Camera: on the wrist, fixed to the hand. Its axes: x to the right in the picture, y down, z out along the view.
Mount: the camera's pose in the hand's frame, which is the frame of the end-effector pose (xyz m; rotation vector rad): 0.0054 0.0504 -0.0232 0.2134 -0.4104 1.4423
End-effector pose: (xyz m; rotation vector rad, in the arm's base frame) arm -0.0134 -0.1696 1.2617 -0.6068 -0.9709 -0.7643
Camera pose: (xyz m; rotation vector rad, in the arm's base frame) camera 0.0401 -0.1586 1.2504 -1.0710 -0.7038 0.7568
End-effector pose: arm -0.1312 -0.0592 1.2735 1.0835 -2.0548 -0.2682
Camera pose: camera -0.1468 -0.0287 1.3174 -0.5738 -2.7114 0.5079
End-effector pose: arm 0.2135 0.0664 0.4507 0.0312 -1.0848 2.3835
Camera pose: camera 0.1898 0.0577 0.4010 0.1591 0.6423 -2.0759
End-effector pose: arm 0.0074 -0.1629 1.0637 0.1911 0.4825 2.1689
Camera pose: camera -0.0402 -0.1920 1.0628 -1.0720 -0.2581 -2.4562
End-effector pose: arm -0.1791 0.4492 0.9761 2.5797 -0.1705 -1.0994
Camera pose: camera -0.1577 0.4065 1.0049 1.5145 -1.8936 -0.9012
